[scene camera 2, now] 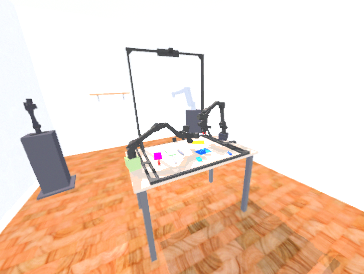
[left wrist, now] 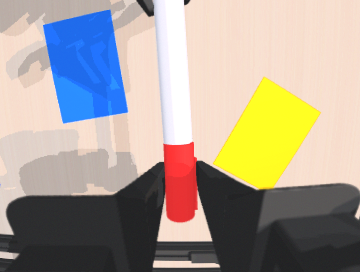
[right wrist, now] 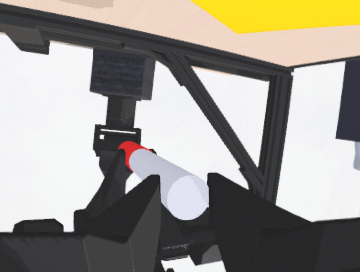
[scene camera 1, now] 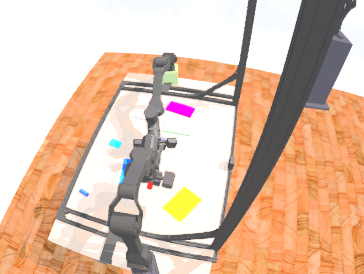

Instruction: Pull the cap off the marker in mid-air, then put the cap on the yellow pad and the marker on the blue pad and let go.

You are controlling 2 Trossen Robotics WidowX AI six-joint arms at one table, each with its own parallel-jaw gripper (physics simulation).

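Frame: origin at the left arm's base, x down, y left, z ahead, level; metres.
Seen in the pictures: left gripper, fingertip midpoint: (scene camera 2: 203,133) (left wrist: 180,167) (right wrist: 137,150) (scene camera 1: 151,182); right gripper, fingertip midpoint: (left wrist: 169,8) (right wrist: 183,183); left arm's base, link origin: (scene camera 2: 223,132) (right wrist: 122,96) (scene camera 1: 142,264); right arm's base, link origin: (scene camera 2: 132,157) (scene camera 1: 169,68).
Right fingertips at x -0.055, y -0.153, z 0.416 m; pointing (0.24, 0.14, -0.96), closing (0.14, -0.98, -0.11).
Pixels of each thing's middle, then the offset from my right fingertips to it.
- marker's white body, body centre: (left wrist: 175,106) (right wrist: 148,166) dx -0.006, dy +0.025, dz -0.055 m
- yellow pad, body centre: (right wrist: 282,10) (left wrist: 267,138) (scene camera 1: 182,203) dx +0.142, dy -0.072, dz -0.155 m
- blue pad, body centre: (left wrist: 84,68) (scene camera 1: 131,172) dx +0.142, dy +0.120, dz +0.064 m
- magenta pad, body centre: (scene camera 1: 180,109) (scene camera 2: 157,155) dx +0.139, dy -0.211, dz +0.407 m
- cyan piece, body centre: (scene camera 1: 115,143) (scene camera 2: 199,159) dx +0.135, dy +0.182, dz +0.253 m
- small blue piece, body centre: (scene camera 1: 84,192) (scene camera 2: 229,153) dx +0.132, dy +0.378, dz -0.006 m
The marker's white body (left wrist: 175,75) (right wrist: 175,177) is joined to its red cap (left wrist: 179,185) (right wrist: 127,148) and is held above the table. My left gripper (left wrist: 180,167) is shut on the red cap, with a fingertip on each side. My right gripper (right wrist: 183,183) (left wrist: 168,4) is shut on the white body near its far end; its fingertips show at the top of the left wrist view. The yellow pad (left wrist: 267,135) (scene camera 1: 182,204) (right wrist: 290,12) lies right of the marker in the left wrist view. The blue pad (left wrist: 85,65) lies left of it; the arms partly hide it in scene camera 1.
A magenta pad (scene camera 1: 180,109) (scene camera 2: 157,156), a cyan piece (scene camera 1: 115,143) (scene camera 2: 199,159) and a small blue piece (scene camera 1: 84,192) (scene camera 2: 229,153) lie on the table. A light green box (scene camera 1: 171,78) (scene camera 2: 133,163) is by the right arm's base. A dark frame post (scene camera 1: 295,100) rises beside the table.
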